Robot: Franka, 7 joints.
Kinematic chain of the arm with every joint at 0, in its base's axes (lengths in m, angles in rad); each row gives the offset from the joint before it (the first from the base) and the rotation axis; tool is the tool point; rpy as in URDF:
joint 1: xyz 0 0 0.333 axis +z
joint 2: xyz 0 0 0 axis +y
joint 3: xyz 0 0 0.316 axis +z
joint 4: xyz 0.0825 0 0 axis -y
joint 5: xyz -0.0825 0 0.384 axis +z
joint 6: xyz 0 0 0 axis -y
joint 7: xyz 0.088 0 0 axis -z
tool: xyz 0 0 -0.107 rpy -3.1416 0 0
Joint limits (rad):
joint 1: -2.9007..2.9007
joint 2: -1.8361..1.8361
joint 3: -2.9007..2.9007
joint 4: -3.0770..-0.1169
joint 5: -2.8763..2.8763
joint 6: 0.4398..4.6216
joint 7: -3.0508..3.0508
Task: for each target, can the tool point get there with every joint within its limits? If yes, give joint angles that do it. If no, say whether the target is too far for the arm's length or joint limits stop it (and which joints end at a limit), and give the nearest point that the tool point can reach.
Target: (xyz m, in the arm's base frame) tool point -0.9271 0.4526 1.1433
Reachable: no: too far | nearest point -0.6063 0.2960 0.8629 | short by 0.454 m
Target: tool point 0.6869 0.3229 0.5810
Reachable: yes | joints -2.0374 -1.1442 1.7900 -1.0153 -1.5504 1.8292 -0.7866
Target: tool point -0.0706 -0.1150 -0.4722
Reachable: no: joint limits stop it (at a limit: joint 2) | nearest point -0.0857 -0.1396 -0.3472 | short by 0.128 m
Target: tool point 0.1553 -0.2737 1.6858
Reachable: no: too far | nearest point 0.0959 -0.1691 1.1686 | short by 0.531 m
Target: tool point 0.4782 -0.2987 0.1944
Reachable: yes | joints -1.4938 1.1237 1.2596 -2.0901 -2.0914 1.0860 -2.3816
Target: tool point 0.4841 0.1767 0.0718
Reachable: yes | joints 1.1619 0.8759 -0.7349 -2.1454 -1.1296 2.5276 -2.4583
